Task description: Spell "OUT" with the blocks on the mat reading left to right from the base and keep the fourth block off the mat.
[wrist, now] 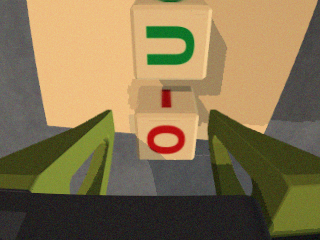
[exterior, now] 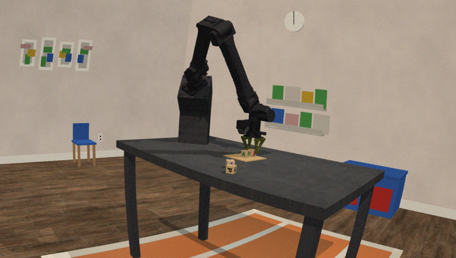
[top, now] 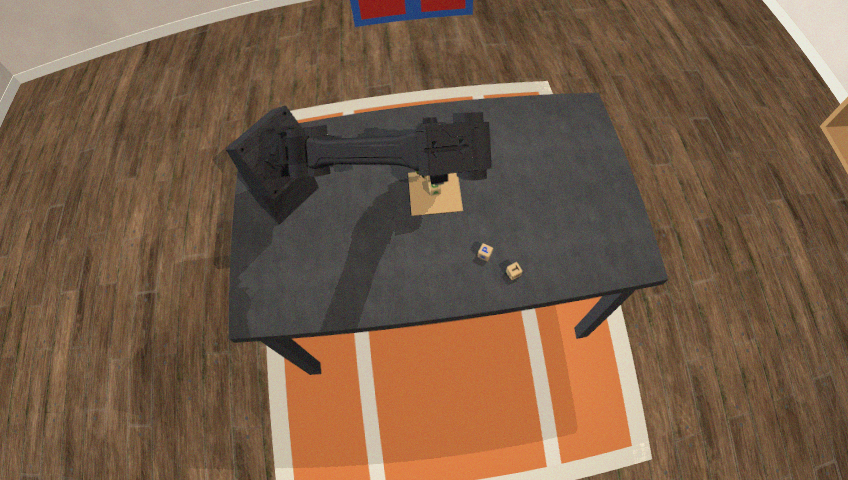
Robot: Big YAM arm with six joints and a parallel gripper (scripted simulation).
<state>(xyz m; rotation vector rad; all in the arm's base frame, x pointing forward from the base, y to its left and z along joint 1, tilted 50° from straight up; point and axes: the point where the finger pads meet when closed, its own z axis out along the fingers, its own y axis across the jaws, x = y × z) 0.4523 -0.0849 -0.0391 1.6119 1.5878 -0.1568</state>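
My hand is 10 mm above the O block. From my hand the other things lie so: green-lettered block (10 mm behind, 40 mm to the right, 10 mm below); then P block (30 mm ahead, 270 mm to the right, 10 mm below); then tan mat (10 mm behind, 40 mm to the right, 30 mm below).
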